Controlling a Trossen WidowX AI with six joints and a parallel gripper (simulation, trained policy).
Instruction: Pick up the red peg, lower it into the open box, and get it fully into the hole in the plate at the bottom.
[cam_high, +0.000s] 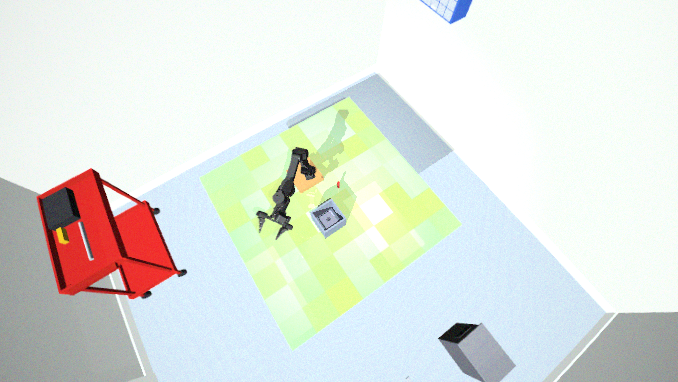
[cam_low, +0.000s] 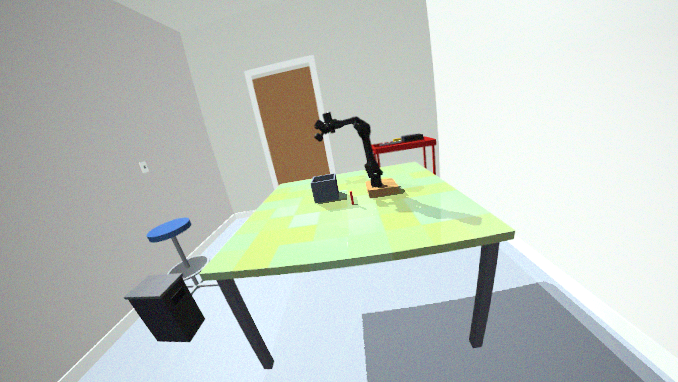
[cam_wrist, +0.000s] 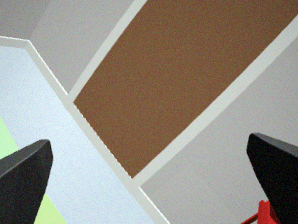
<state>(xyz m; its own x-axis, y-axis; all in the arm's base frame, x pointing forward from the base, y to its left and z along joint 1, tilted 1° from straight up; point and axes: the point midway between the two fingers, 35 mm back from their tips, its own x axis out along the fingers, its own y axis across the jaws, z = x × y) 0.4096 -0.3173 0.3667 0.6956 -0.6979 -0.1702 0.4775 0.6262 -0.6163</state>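
Now: the red peg 500 mm to the left of my gripper tip, 380 mm below it and 290 mm behind it.
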